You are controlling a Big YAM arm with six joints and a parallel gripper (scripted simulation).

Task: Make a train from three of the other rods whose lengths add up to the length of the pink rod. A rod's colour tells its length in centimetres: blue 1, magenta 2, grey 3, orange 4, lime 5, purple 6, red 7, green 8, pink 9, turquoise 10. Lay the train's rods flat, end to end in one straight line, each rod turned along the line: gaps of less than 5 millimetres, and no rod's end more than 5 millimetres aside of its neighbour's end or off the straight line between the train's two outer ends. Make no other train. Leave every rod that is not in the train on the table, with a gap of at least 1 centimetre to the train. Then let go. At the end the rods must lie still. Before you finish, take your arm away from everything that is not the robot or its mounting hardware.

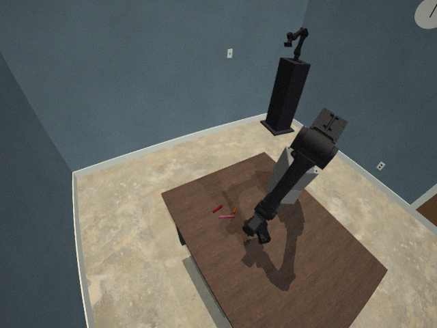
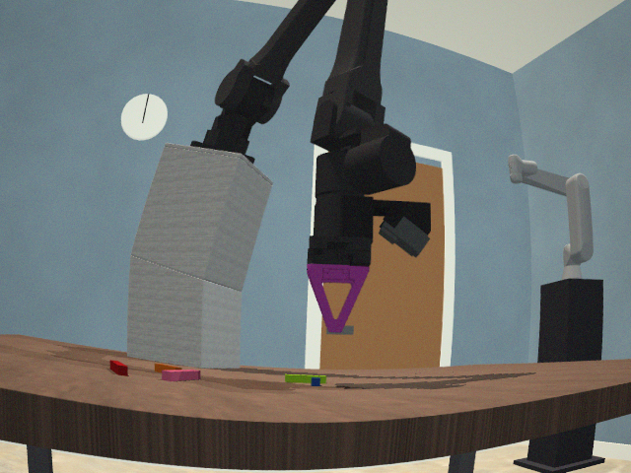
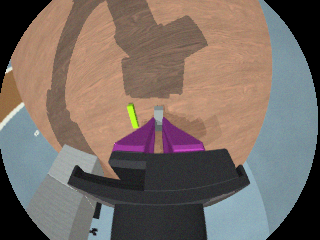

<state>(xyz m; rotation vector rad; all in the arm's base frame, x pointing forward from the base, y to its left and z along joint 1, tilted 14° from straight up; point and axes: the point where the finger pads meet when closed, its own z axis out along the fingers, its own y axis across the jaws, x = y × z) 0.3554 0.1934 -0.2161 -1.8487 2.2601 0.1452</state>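
Right now the blue rod is 2 cm to the right of my hand and 7 cm below it. The rest, counted from my hand: grey rod: 1 cm to the left, 1 cm below; lime rod: 5 cm behind, 2 cm to the right, 7 cm below; pink rod: 6 cm ahead, 17 cm to the right, 7 cm below.
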